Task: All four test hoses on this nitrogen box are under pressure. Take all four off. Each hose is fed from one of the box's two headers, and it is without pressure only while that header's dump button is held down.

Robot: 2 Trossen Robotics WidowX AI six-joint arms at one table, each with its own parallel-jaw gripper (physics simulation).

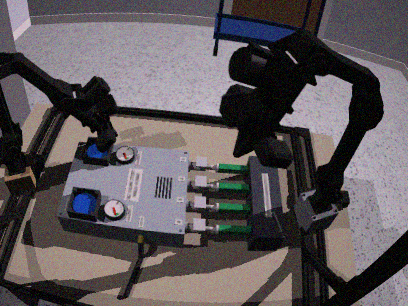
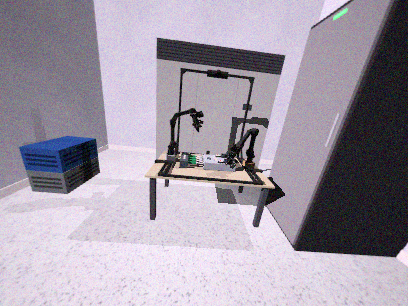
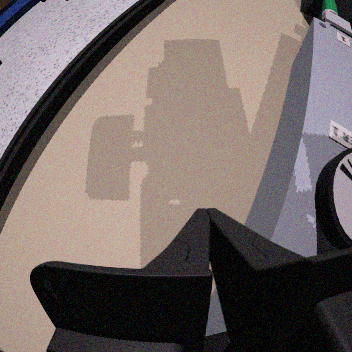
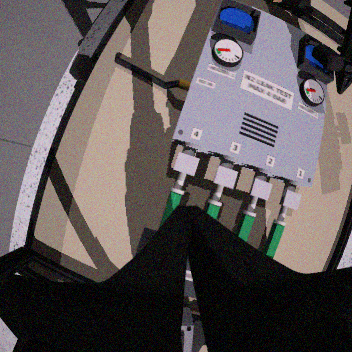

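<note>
The grey nitrogen box has four green hoses plugged in along one side: hose 1, hose 2, hose 3 and hose 4. My left gripper is shut and empty, its tips at the far blue dump button; contact and button depth are hidden. The near blue button has no gripper on it. My right gripper is shut and empty, above the hose side.
The far gauge and near gauge show red needles. A dark block stands at the hoses' outer ends. A black pipe leaves the box's near side. Black rails border the work area.
</note>
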